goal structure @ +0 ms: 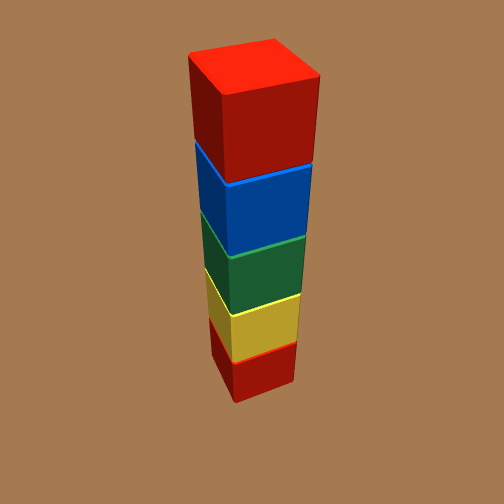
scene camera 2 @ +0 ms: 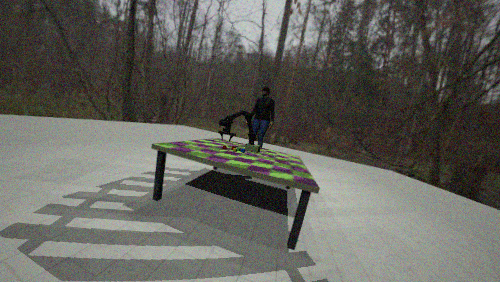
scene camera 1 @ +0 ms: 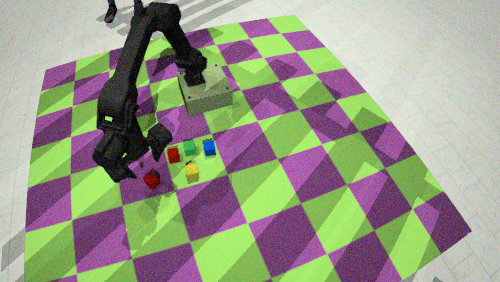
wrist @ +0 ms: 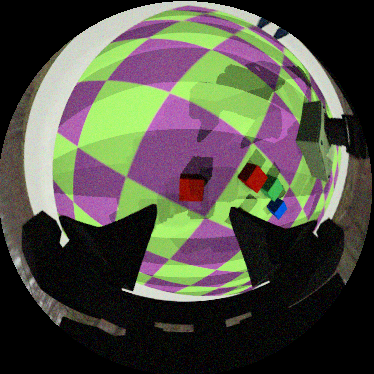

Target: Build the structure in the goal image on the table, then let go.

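Pixels of known places: gripper, fingertip midpoint: [scene camera 2: 225,141] [scene camera 1: 146,169] [wrist: 194,210]; arm's base, origin of the base link: [scene camera 2: 251,144] [scene camera 1: 194,79].
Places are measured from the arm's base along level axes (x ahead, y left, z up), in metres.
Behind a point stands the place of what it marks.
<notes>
A red cube [scene camera 1: 152,179] {z -0.040, x 0.314, y -0.232 m} [wrist: 191,189] {z -0.040, x 0.306, y -0.236 m} rests on a purple square, apart from the other cubes. A second red cube [scene camera 1: 173,155] {z -0.040, x 0.258, y -0.151 m} [wrist: 253,177] {z -0.040, x 0.248, y -0.160 m} stands on a green square beside a green cube [scene camera 1: 189,147] {z -0.039, x 0.248, y -0.097 m} [wrist: 273,187] {z -0.039, x 0.239, y -0.106 m}. A blue cube [scene camera 1: 209,148] {z -0.039, x 0.275, y -0.042 m} [wrist: 277,208] {z -0.041, x 0.265, y -0.055 m} is to the right of the green one in scene camera 1. A yellow cube [scene camera 1: 192,171] {z -0.040, x 0.332, y -0.115 m} sits nearer that camera and does not show in the wrist view. My gripper [scene camera 1: 145,165] {z 0.010, x 0.308, y -0.236 m} [wrist: 194,210] {z 0.010, x 0.308, y -0.236 m} is open and empty above the lone red cube, with its fingers spread apart.
The arm's grey base block [scene camera 1: 209,103] {z -0.037, x 0.100, y 0.020 m} [wrist: 312,142] {z -0.019, x 0.096, y -0.055 m} stands behind the cubes. The checkered green and purple table [scene camera 1: 280,240] {z -0.073, x 0.605, y 0.031 m} [scene camera 2: 230,161] {z -0.072, x 0.753, y -0.025 m} carries cast shadows. A person [scene camera 2: 263,110] stands behind the table.
</notes>
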